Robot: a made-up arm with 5 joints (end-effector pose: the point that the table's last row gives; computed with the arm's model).
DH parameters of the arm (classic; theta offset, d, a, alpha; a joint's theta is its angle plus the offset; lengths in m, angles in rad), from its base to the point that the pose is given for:
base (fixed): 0 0.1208 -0.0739 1.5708
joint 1: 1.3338 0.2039 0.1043 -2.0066
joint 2: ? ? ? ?
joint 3: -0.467 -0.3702 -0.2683 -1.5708
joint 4: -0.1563 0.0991 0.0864 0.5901
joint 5: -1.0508 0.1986 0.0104 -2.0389
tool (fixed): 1.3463 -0.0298 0 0
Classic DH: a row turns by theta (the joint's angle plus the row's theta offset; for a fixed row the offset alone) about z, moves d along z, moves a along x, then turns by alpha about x.
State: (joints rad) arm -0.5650 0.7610 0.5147 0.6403 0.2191
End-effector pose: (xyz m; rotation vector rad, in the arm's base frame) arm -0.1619 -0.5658 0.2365 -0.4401 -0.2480 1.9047
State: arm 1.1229 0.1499 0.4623 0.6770 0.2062
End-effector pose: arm 0.0008 -0.4693 -0.0695 -1.6786 -1.9134 0.6952
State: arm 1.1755 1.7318 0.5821 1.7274 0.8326
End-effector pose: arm -0.5893 -0.4369 0.1702 1.9752 1.2408 -0.7558
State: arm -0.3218 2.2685 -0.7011 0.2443 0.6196
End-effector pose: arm 0.2670 -0.0473 0.3956 0.2674 -1.1125 -1.9583
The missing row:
joint 2: -0.5197 -0.1496 -0.027 -2.6492
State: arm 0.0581 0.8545 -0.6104 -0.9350 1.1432
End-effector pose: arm -0.0611 -0.6713 0.4224 -1.1430 0.6155 1.7592
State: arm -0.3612 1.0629 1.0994 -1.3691 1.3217
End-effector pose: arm -0.4193 -0.4804 0.0224 0.5180 0.3470 1.0474
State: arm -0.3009 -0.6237 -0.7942 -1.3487 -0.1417
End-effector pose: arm -0.2860 -0.5389 -0.1586 0.7500 0.9974 1.4834
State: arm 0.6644 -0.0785 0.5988 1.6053 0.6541
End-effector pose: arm -0.1541 -0.3765 -0.2221 -1.6345 -2.3630 -0.7446
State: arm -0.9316 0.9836 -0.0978 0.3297 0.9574
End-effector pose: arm 0.1350 -0.5508 0.2973 -0.0936 -0.2466 2.3907
